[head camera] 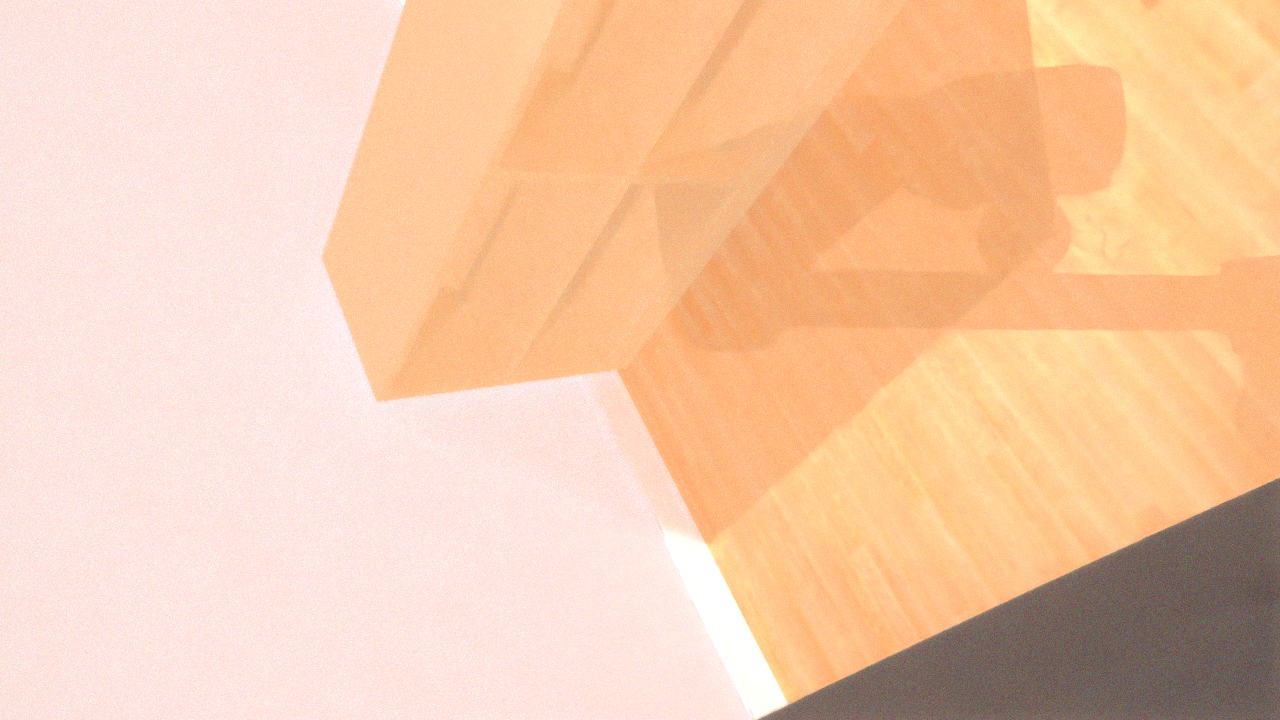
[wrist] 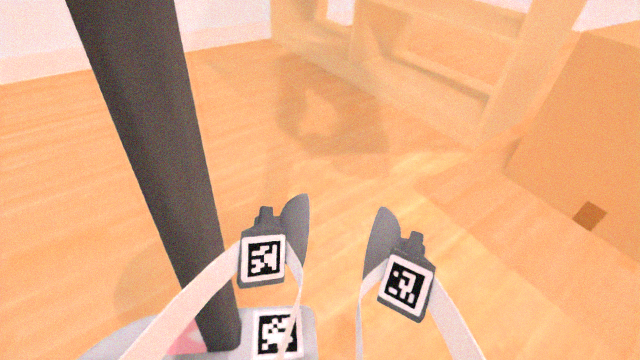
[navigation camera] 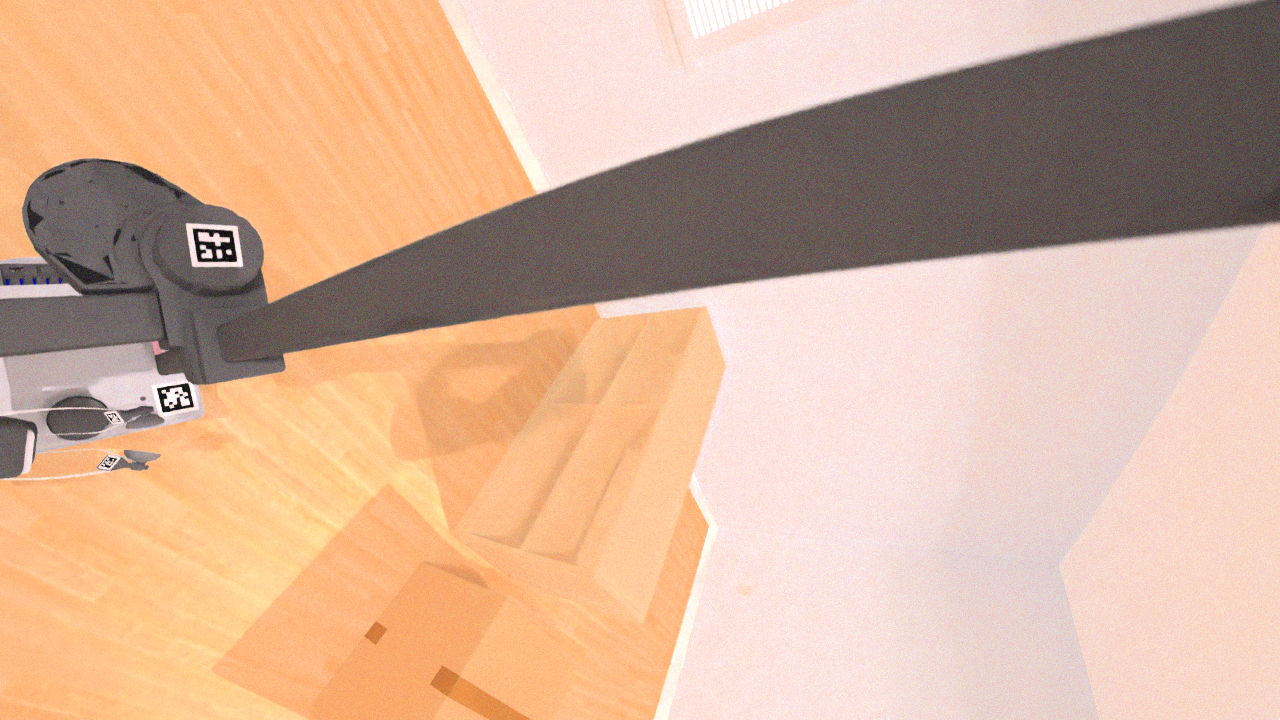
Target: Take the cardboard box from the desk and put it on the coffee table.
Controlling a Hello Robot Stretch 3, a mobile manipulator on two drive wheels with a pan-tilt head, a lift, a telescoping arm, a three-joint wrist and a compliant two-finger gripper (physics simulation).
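Frame: origin at the robot's base, x ahead, y left, z up, level; millimetres.
Where they show: gripper, between the fingertips: [wrist: 339, 225] [navigation camera: 159, 437]; robot's base, origin of its link: [navigation camera: 79, 412].
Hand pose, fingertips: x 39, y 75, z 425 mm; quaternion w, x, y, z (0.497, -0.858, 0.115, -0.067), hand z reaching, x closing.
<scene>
Each offset is from my fingertips to the top centre of the thing. "spot": to the spot under its first point.
My gripper [navigation camera: 145, 438] [wrist: 339, 225] is open, its two fingertips standing apart with floor visible between them. It hangs above the wooden floor near my base. The desk and the coffee table cannot be made out in these views, and no cardboard box on a desk shows. A large brown box-shaped block {dx +929, dy +436, dz -18 mm} [navigation camera: 407, 644] [wrist: 590, 150] with dark strips stands on the floor, to the right in the wrist view and at the bottom of the navigation view. It is apart from the gripper, and I cannot tell whether it is a task object.
A pale wooden shelf unit [head camera: 420, 179] [navigation camera: 662, 465] [wrist: 530, 60] stands beside the wall [head camera: 161, 447] [navigation camera: 850, 402]. My dark mast [navigation camera: 805, 179] [wrist: 150, 125] crosses the navigation and wrist views. A window {spot: dx -941, dy +1178, dz +566 mm} [navigation camera: 733, 13] is at the top of the navigation view. My arm's shadow falls towards the shelf.
</scene>
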